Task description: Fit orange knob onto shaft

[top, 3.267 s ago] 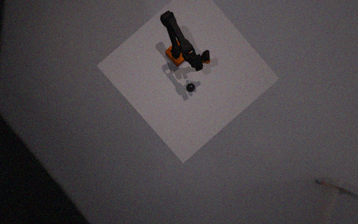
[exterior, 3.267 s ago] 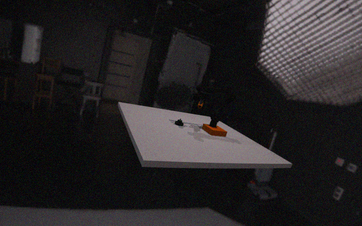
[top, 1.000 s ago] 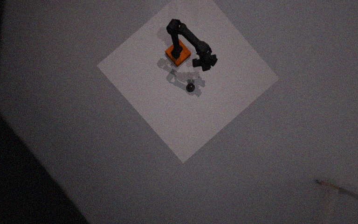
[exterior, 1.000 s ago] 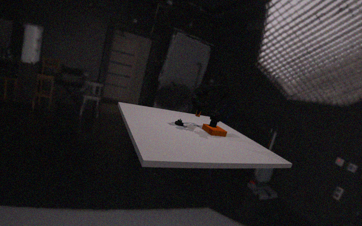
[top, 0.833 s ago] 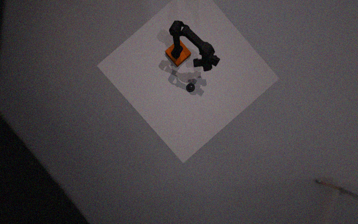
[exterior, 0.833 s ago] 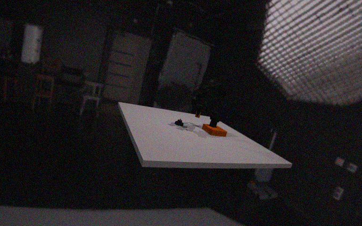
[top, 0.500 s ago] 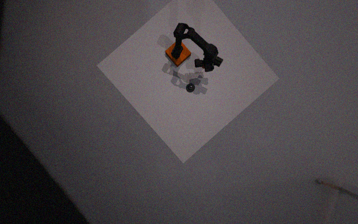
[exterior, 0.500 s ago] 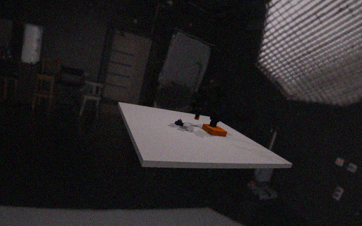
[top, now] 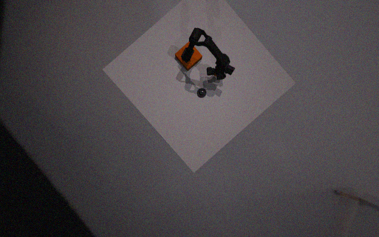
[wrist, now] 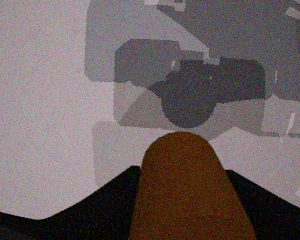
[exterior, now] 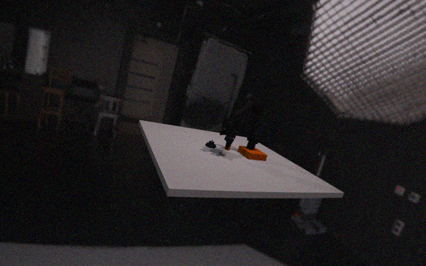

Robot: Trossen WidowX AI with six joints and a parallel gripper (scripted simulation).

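The pedestal with D-shaped shaft lies 10 mm ahead of my gripper tip, 200 mm to the right of it and 30 mm below it. The rest, counted from my gripper tip: orange knob: 30 mm above.
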